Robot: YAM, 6 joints.
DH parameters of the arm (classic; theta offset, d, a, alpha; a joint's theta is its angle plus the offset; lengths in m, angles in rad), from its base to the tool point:
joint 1: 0 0.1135 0.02 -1.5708
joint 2: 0 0 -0.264 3.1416
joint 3: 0.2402 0 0.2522 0
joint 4: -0.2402 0 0.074 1.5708
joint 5: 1.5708 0 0 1.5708
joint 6: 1.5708 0.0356 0 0
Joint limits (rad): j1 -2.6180..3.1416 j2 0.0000..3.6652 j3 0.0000..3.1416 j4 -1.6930..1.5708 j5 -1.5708..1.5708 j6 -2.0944..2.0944
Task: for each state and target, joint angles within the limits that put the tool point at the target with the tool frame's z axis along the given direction. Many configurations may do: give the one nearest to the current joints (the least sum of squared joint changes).
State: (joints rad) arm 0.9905 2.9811 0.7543 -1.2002 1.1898 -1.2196
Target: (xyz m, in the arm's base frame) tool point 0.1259 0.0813 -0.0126 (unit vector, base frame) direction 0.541 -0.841 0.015
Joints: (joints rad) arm 0.8065 2.6727 0.7522 -1.2854 1.3355 -1.2196
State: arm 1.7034 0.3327 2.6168 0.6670 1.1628 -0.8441
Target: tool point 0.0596 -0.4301 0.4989 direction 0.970 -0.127 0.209
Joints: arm 1.6297 0.5533 2.6390 0.2066 1.2888 -0.8441
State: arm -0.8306 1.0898 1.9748 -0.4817 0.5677 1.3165
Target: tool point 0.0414 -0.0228 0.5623 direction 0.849 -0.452 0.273
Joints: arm -0.5406 0.8019 1.7013 -0.6225 -0.0495 1.3165
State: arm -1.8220 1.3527 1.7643 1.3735 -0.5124 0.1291
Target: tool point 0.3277 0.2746 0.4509 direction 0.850 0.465 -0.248
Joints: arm -2.4270 0.5746 2.4037 1.5687 -0.2072 0.1291
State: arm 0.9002 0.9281 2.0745 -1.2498 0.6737 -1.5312
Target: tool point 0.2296 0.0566 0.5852 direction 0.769 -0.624 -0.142
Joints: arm 0.3716 1.7110 2.6805 -1.2517 1.0357 -1.5312
